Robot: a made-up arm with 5 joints.
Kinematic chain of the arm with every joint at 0, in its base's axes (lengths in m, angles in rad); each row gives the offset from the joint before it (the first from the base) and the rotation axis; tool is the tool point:
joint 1: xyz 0 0 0.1 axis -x
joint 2: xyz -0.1 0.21 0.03 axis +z
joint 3: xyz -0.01 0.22 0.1 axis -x
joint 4: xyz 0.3 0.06 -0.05 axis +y
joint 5: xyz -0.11 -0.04 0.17 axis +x
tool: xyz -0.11 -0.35 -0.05
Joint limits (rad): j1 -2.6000..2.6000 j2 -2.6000..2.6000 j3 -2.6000..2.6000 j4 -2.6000..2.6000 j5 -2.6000..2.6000
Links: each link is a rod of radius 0.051 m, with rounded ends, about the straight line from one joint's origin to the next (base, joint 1, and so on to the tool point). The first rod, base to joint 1, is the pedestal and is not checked.
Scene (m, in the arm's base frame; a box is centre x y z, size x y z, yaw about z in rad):
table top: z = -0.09
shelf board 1: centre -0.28 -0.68 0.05 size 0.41 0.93 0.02 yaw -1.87
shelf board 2: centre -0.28 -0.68 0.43 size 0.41 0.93 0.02 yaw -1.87
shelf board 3: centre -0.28 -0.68 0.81 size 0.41 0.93 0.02 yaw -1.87
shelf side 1: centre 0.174 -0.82 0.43 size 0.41 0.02 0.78 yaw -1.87
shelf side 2: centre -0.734 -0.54 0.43 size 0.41 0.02 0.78 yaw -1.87
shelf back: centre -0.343 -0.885 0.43 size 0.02 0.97 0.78 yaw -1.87
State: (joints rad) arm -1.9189 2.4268 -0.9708 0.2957 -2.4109
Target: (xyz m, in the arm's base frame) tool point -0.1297 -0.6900 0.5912
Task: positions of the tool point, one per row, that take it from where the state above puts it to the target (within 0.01 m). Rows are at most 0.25 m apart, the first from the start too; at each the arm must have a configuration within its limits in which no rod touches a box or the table.
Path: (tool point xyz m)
1: -0.1481 -0.5832 0.3031
2: -0.0856 -0.4830 0.3128
3: -0.0850 -0.3898 0.2771
4: -0.1486 -0.3120 0.2277
5: -0.0083 -0.3168 0.3166
6: 0.0423 -0.3102 0.4518
7: -0.0164 -0.3227 0.5912
8: -0.0661 -0.5191 0.6060
9: -0.1297 -0.6900 0.5912

